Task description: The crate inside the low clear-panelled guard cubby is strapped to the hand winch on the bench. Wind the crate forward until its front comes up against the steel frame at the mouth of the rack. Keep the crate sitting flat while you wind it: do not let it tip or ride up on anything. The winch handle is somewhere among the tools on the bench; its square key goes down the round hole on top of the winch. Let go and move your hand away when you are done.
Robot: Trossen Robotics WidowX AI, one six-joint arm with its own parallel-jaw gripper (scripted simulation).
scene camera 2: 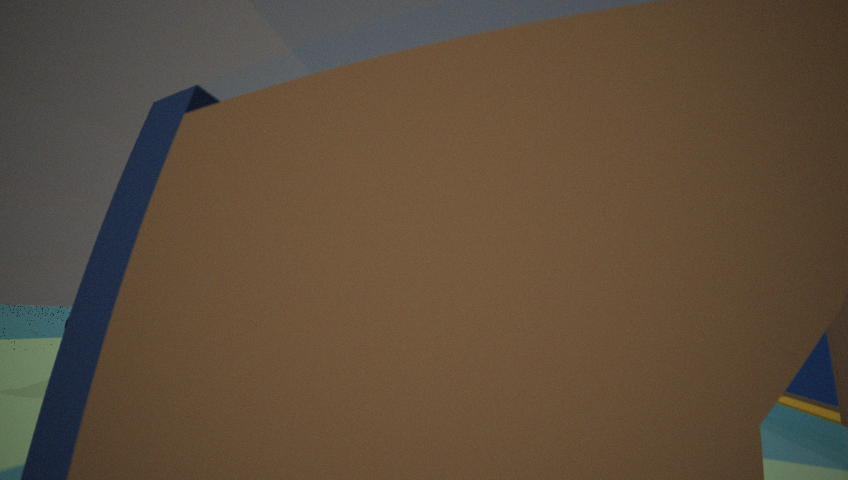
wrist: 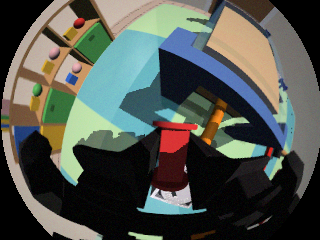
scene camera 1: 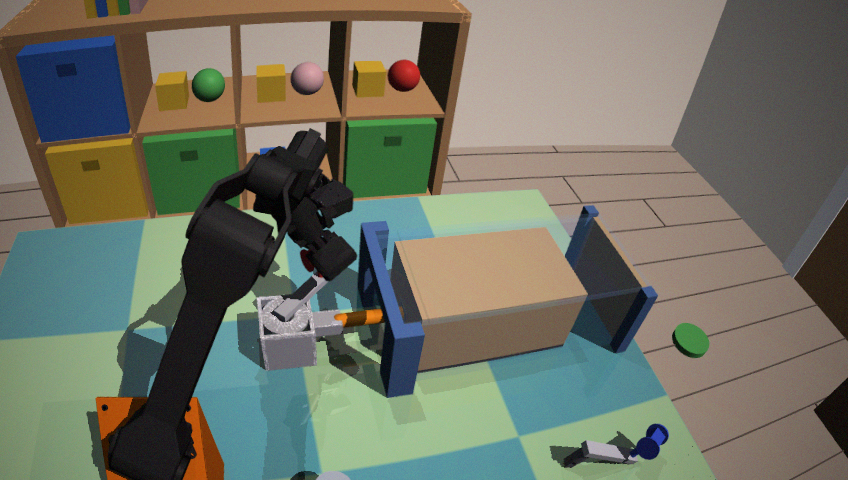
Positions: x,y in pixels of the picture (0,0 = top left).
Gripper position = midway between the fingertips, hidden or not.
my gripper: wrist 172,131; scene camera 1 329,258
same spot on blue frame: (wrist: 182,68) = (scene camera 1: 363,240)
